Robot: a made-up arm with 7 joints. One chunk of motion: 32 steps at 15 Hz.
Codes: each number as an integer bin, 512 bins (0 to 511) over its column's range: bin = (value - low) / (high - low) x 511, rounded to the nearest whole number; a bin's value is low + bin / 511 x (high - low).
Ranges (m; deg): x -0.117..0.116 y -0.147..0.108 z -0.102..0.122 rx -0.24..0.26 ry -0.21..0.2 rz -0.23..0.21
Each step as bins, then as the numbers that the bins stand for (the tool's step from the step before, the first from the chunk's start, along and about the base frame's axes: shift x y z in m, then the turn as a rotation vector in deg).
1 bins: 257 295 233 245 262 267
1 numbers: 0.00018 0.00021 0.00014 0.000 0.000 0.000
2 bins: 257 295 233 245 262 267
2 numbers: 0.00018 0.00021 0.00014 0.000 0.000 0.000
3 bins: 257 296 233 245 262 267
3 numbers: 0.00018 0.00071 0.00014 0.000 0.000 0.000
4 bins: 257 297 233 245 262 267
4 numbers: 0.00018 0.00121 0.00014 0.000 0.000 0.000
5 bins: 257 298 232 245 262 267
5 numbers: 0.00018 0.00171 -0.00030 0.000 0.000 0.000
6 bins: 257 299 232 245 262 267
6 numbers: 0.00018 0.00221 -0.00030 0.000 0.000 0.000
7 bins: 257 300 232 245 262 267
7 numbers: 0.00018 0.00271 -0.00030 0.000 0.000 0.000
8 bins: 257 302 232 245 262 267
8 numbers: 0.00018 0.00370 -0.00030 0.000 0.000 0.000
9 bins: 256 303 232 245 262 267
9 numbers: -0.00027 0.00420 -0.00030 0.000 0.000 0.000
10 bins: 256 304 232 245 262 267
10 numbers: -0.00027 0.00470 -0.00030 0.000 0.000 0.000
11 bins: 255 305 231 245 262 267
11 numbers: -0.00073 0.00520 -0.00074 0.000 0.000 0.000
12 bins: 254 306 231 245 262 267
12 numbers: -0.00118 0.00570 -0.00074 0.000 0.000 0.000
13 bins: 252 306 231 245 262 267
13 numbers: -0.00210 0.00570 -0.00074 0.000 0.000 0.000
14 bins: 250 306 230 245 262 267
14 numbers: -0.00301 0.00570 -0.00118 0.000 0.000 0.000
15 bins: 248 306 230 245 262 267
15 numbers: -0.00392 0.00570 -0.00118 0.000 0.000 0.000
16 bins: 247 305 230 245 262 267
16 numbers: -0.00438 0.00520 -0.00118 0.000 0.000 0.000
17 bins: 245 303 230 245 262 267
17 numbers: -0.00529 0.00420 -0.00118 0.000 0.000 0.000
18 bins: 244 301 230 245 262 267
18 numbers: -0.00574 0.00321 -0.00118 0.000 0.000 0.000
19 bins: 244 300 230 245 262 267
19 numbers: -0.00574 0.00271 -0.00118 0.000 0.000 0.000
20 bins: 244 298 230 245 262 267
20 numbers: -0.00574 0.00171 -0.00118 0.000 0.000 0.000
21 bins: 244 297 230 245 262 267
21 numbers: -0.00574 0.00121 -0.00118 0.000 0.000 0.000
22 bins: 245 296 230 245 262 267
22 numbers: -0.00529 0.00071 -0.00118 0.000 0.000 0.000
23 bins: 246 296 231 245 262 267
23 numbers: -0.00483 0.00071 -0.00074 0.000 0.000 0.000
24 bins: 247 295 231 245 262 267
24 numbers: -0.00438 0.00021 -0.00074 0.000 0.000 0.000
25 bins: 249 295 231 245 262 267
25 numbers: -0.00346 0.00021 -0.00074 0.000 0.000 0.000
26 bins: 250 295 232 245 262 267
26 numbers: -0.00301 0.00021 -0.00030 0.000 0.000 0.000
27 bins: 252 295 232 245 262 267
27 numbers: -0.00210 0.00021 -0.00030 0.000 0.000 0.000
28 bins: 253 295 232 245 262 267
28 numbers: -0.00164 0.00021 -0.00030 0.000 0.000 0.000
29 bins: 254 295 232 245 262 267
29 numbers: -0.00118 0.00021 -0.00030 0.000 0.000 0.000
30 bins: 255 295 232 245 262 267
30 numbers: -0.00073 0.00021 -0.00030 0.000 0.000 0.000
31 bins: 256 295 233 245 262 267
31 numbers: -0.00027 0.00021 0.00014 0.000 0.000 0.000
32 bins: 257 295 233 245 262 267
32 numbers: 0.00018 0.00021 0.00014 0.000 0.000 0.000
